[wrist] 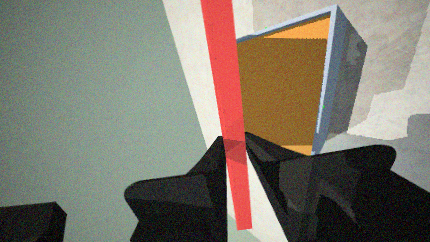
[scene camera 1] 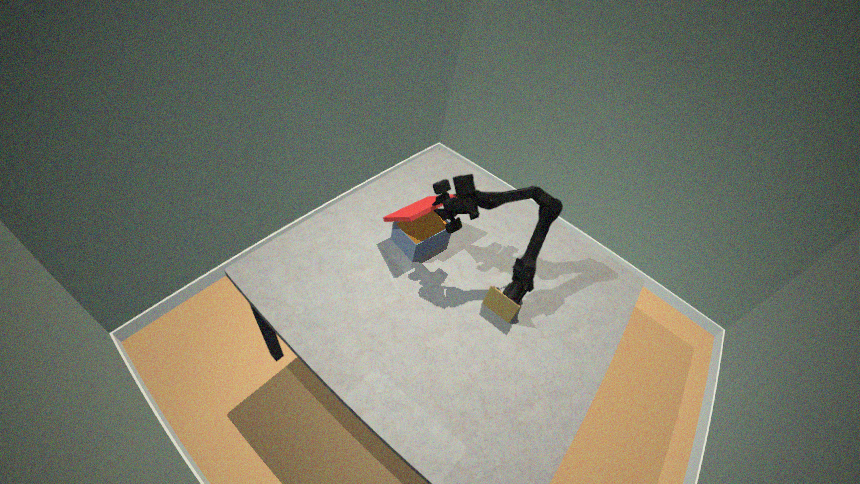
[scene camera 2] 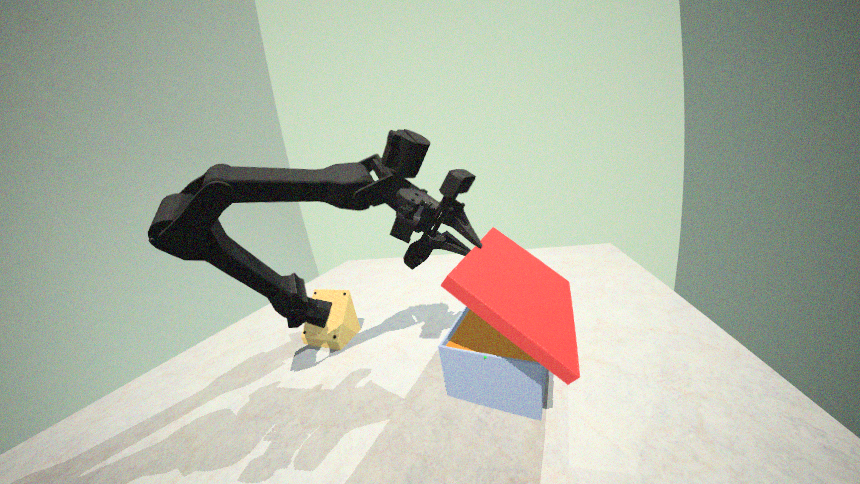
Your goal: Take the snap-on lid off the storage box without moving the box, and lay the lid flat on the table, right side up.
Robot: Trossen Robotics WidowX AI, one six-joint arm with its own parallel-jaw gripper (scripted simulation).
Labels:
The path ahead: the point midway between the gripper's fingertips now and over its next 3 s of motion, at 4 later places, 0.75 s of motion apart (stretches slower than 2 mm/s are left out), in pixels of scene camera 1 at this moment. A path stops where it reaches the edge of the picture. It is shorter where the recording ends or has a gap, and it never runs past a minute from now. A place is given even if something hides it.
The gripper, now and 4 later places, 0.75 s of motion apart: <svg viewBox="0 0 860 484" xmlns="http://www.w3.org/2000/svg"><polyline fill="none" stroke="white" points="433,207 435,202 444,199 453,196 463,193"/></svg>

